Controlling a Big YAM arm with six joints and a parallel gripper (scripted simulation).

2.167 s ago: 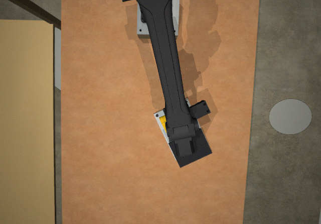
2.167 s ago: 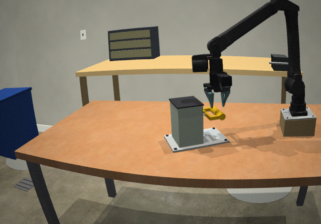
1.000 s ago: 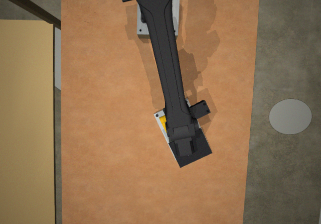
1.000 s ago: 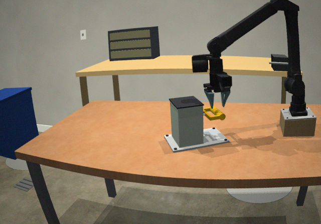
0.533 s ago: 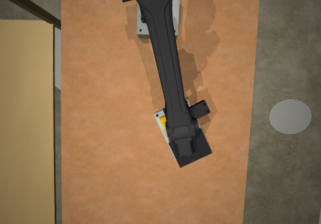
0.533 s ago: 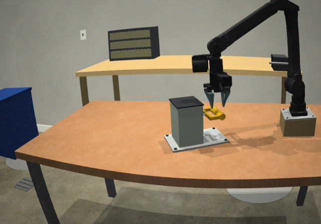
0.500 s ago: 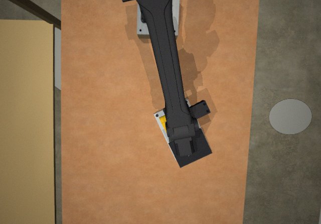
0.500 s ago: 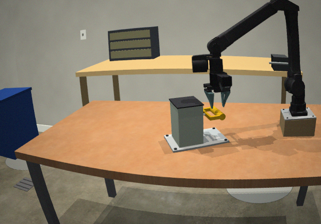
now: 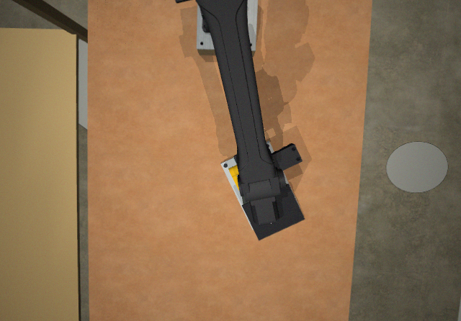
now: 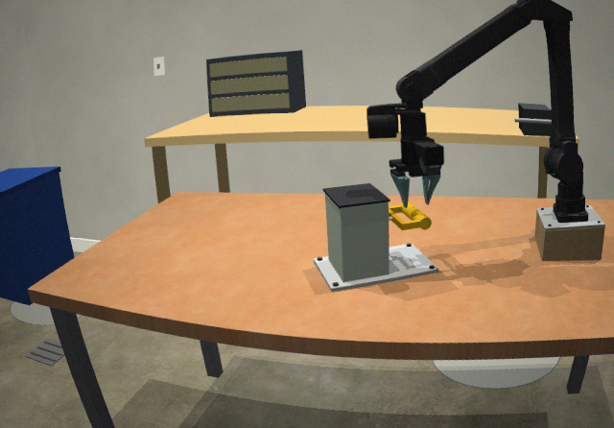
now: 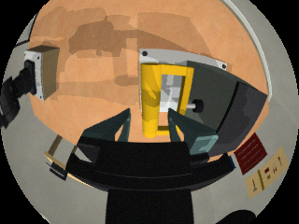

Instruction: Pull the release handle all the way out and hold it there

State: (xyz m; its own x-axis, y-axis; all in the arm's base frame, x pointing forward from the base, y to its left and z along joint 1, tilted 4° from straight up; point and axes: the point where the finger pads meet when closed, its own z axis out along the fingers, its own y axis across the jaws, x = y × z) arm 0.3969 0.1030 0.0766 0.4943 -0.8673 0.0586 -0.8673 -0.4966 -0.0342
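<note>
The yellow release handle lies 50 mm ahead of my hand, 30 mm to the left of it and 30 mm below it.
</note>
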